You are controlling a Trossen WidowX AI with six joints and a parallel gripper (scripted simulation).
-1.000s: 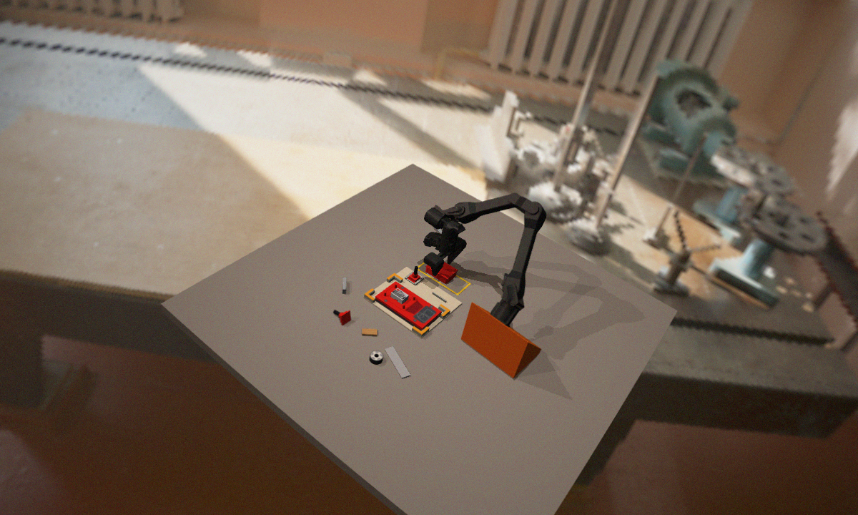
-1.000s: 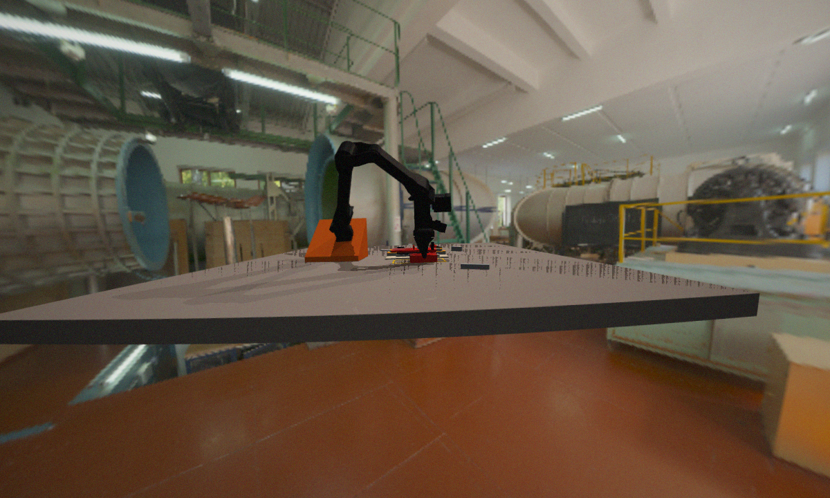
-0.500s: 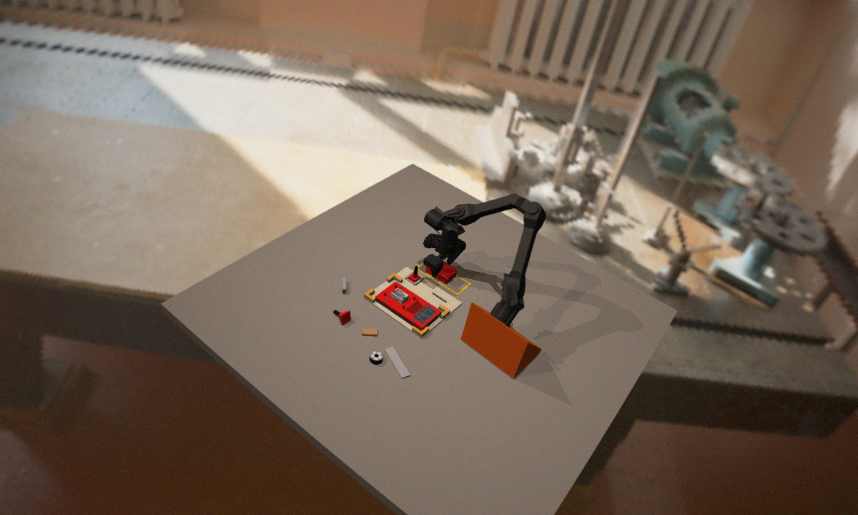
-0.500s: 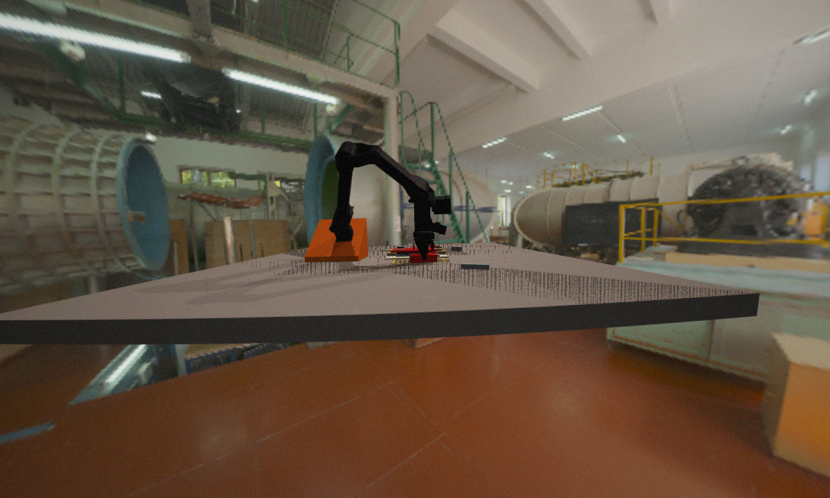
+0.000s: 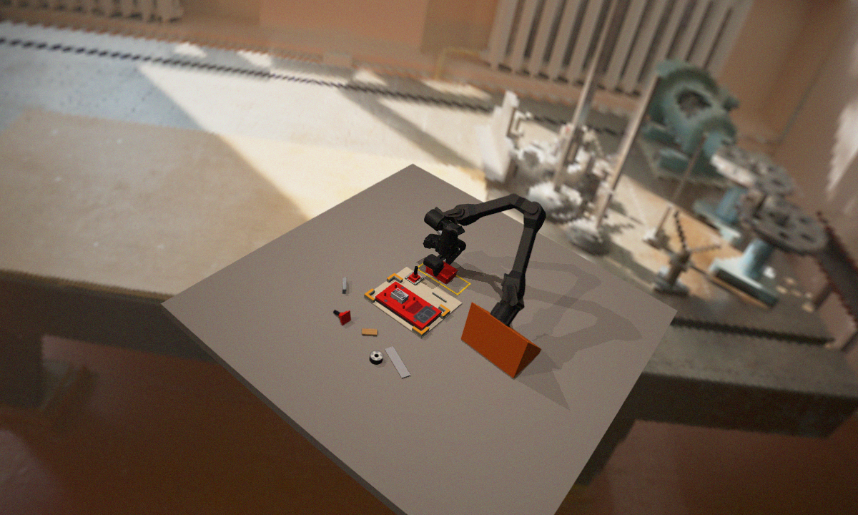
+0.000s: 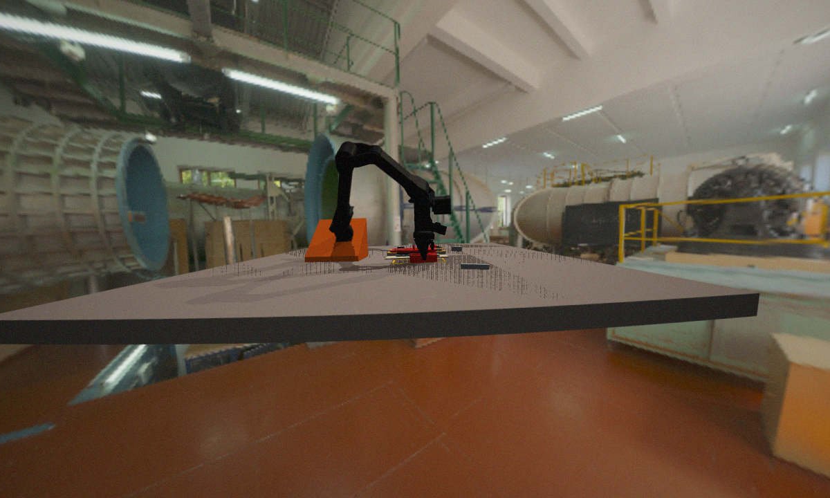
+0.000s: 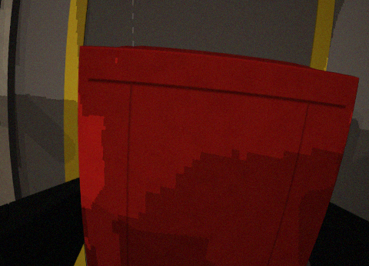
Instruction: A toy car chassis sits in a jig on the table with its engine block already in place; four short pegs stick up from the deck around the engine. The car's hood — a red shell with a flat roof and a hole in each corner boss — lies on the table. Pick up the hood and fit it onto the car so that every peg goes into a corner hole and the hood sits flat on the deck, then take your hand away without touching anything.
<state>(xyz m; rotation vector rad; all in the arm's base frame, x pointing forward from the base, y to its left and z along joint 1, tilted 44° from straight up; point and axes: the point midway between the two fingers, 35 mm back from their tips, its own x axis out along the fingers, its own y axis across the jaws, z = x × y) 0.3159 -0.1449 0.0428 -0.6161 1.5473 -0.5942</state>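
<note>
My gripper tip is 1 cm short of the grey engine block, 23 cm to the right of it and 2 cm below it. From my gripper tip the other things lie so: red hood (1 cm above); then jig (2 cm behind, 20 cm to the left).
</note>
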